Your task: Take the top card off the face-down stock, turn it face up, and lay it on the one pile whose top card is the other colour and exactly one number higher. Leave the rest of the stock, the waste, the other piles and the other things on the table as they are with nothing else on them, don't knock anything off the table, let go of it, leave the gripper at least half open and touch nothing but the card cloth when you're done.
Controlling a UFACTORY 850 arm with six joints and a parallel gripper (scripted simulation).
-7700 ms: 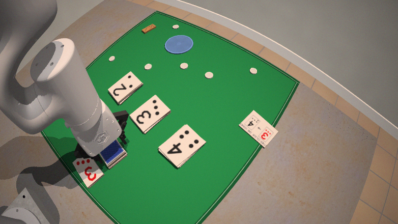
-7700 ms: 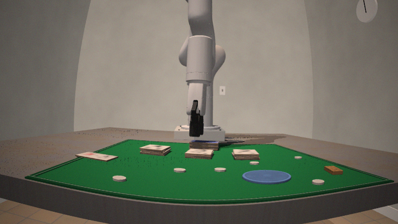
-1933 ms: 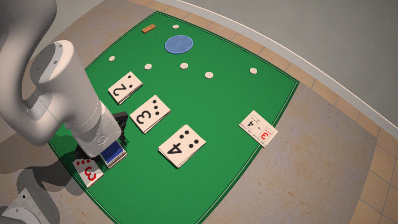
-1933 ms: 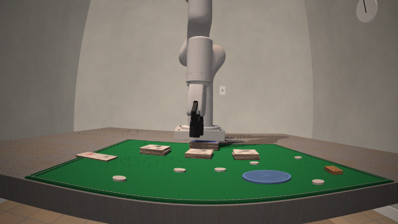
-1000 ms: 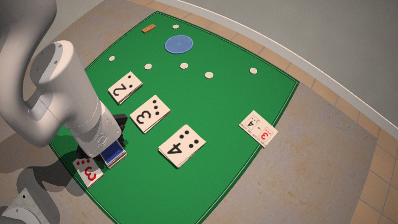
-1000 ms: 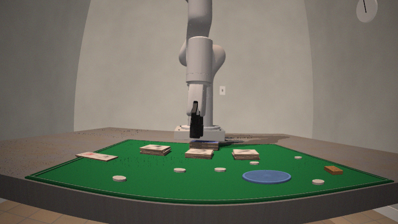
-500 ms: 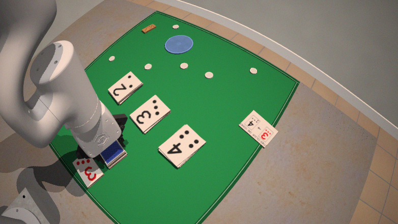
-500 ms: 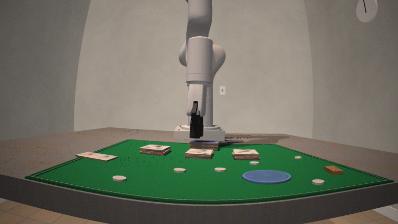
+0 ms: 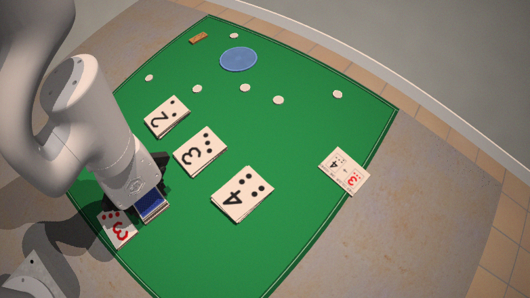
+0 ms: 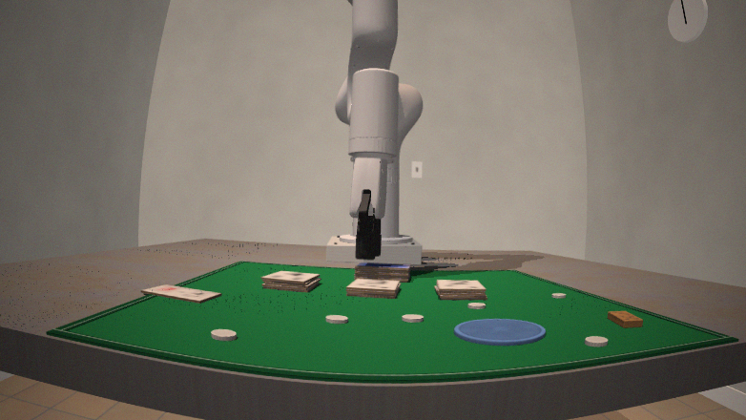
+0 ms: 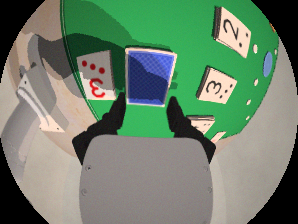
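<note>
The card lies 3 cm to the left of my hand, 3 cm below it and 1 cm ahead of it. Also, from my hand: green card cloth (18 cm ahead, 6 cm below, 1 cm to the left).
</note>
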